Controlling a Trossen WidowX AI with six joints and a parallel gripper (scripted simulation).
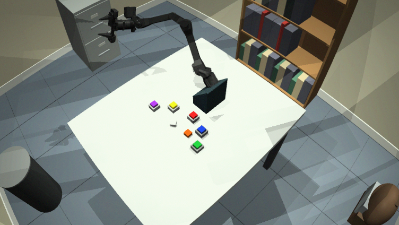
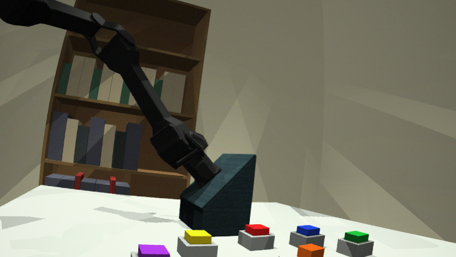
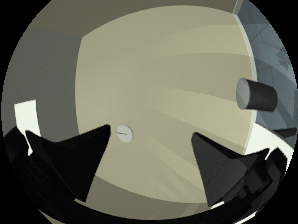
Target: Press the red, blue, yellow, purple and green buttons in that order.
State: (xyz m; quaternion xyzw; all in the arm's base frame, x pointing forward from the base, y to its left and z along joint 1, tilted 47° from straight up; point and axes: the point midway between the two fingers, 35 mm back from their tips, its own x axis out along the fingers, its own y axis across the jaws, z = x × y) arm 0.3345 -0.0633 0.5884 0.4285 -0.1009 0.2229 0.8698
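Right now the red button is 24 cm behind my gripper tip, 53 cm to the left of it and 40 cm below it. From my gripper tip the other things lie so: yellow button: 20 cm behind, 41 cm to the left, 40 cm below; purple button: 11 cm behind, 34 cm to the left, 40 cm below; white block: 14 cm behind, 50 cm to the left, 42 cm below.
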